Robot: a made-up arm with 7 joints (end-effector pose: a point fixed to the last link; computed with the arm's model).
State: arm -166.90 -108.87 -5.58 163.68 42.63 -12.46 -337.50
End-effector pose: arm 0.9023 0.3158 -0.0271 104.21 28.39 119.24
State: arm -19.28 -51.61 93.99 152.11 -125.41 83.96 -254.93
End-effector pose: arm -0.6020 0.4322 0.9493 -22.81 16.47 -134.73
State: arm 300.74 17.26 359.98 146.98 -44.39 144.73 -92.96
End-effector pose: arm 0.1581 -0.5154 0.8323 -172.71 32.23 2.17
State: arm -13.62 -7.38 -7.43 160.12 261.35 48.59 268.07
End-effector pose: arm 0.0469 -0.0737 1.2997 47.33 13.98 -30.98
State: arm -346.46 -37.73 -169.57 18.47 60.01 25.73 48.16
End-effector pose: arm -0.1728 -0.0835 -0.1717 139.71 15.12 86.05
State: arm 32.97 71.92 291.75 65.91 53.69 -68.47 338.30
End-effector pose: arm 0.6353 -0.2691 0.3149 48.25 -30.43 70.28
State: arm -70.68 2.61 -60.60 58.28 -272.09 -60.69 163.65
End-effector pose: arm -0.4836 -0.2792 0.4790 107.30 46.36 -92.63
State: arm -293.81 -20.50 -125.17 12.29 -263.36 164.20 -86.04
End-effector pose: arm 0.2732 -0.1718 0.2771 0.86 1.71 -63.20
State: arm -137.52 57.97 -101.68 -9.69 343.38 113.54 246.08
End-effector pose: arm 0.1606 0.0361 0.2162 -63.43 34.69 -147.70
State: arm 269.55 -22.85 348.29 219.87 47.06 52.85 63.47
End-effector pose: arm 0.1209 0.6684 0.8671 19.81 -31.15 162.29
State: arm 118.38 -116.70 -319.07 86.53 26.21 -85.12 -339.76
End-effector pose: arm 0.1110 -0.7409 0.3565 92.98 24.82 43.62
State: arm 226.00 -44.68 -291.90 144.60 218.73 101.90 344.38
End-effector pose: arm 0.4904 0.2842 1.0659 -20.16 -64.79 -21.01
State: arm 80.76 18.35 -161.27 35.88 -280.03 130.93 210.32
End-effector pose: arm 0.2573 -0.3557 0.3913 59.67 -65.53 164.78
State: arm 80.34 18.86 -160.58 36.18 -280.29 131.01 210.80
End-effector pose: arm 0.2595 -0.3540 0.3945 61.18 -66.16 163.98
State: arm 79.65 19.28 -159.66 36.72 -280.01 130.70 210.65
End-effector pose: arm 0.2626 -0.3555 0.3992 63.81 -65.94 161.39
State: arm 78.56 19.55 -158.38 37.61 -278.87 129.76 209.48
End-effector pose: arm 0.2674 -0.3620 0.4060 67.65 -64.29 156.54
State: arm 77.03 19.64 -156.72 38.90 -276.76 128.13 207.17
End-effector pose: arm 0.2737 -0.3740 0.4156 71.80 -60.87 150.23
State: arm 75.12 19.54 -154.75 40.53 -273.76 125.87 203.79
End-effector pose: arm 0.2808 -0.3910 0.4279 75.13 -55.75 143.61
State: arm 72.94 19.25 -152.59 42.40 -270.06 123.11 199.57
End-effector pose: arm 0.2877 -0.4120 0.4424 77.13 -49.34 137.33
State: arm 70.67 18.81 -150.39 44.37 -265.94 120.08 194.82
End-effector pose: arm 0.2933 -0.4349 0.4585 77.82 -42.25 131.61
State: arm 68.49 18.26 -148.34 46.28 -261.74 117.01 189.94
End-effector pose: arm 0.2968 -0.4581 0.4746 77.49 -35.20 126.38
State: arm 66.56 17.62 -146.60 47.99 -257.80 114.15 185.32
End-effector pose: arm 0.2976 -0.4797 0.4894 76.48 -28.85 121.70
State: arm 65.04 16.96 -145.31 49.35 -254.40 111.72 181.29
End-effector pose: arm 0.2960 -0.4983 0.5012 75.13 -23.66 117.66
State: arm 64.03 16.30 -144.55 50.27 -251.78 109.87 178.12
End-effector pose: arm 0.2927 -0.5129 0.5089 73.73 -19.92 114.46
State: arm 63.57 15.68 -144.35 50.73 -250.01 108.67 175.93
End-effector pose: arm 0.2884 -0.5232 0.5123 72.48 -17.65 112.22
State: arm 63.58 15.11 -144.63 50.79 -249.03 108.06 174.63
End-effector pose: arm 0.2836 -0.5298 0.5119 71.48 -16.60 110.91
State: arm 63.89 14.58 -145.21 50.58 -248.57 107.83 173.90
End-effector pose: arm 0.2789 -0.5337 0.5087 70.67 -16.32 110.22
